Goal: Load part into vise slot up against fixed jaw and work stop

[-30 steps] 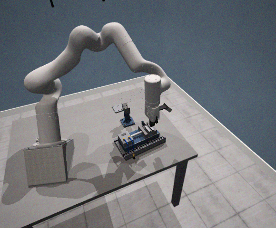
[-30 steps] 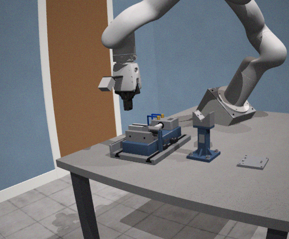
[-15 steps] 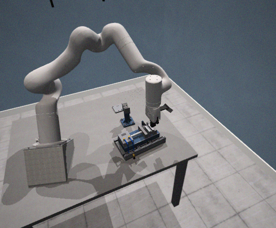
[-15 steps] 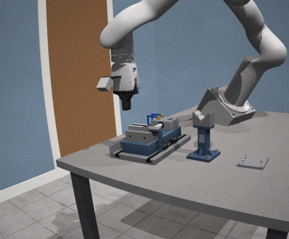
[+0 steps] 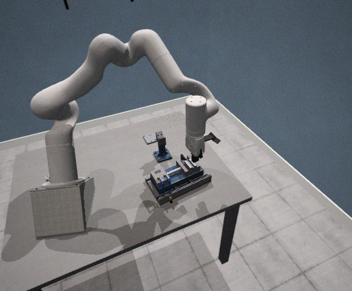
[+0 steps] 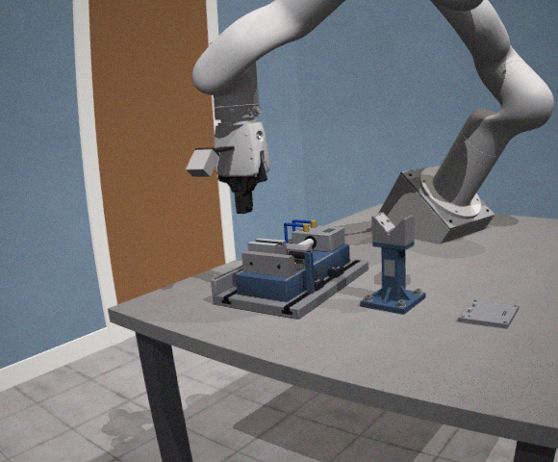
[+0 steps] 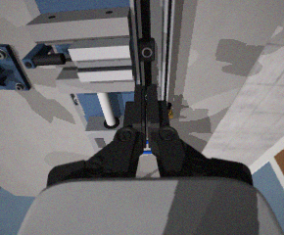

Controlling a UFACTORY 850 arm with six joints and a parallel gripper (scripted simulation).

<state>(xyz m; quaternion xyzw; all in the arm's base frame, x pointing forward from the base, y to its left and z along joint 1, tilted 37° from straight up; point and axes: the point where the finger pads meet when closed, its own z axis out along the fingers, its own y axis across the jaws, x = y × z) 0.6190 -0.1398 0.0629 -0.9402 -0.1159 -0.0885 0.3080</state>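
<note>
My gripper is now 1 cm past the part, 4 cm to the right of it and 8 cm above it. The rest, counted from my hand: fixed jaw 1 cm ahead, 7 cm to the left, 11 cm below; then moving jaw 5 cm behind, 5 cm to the left, 11 cm below; then work stop 3 cm behind, 11 cm to the left, 9 cm below.
</note>
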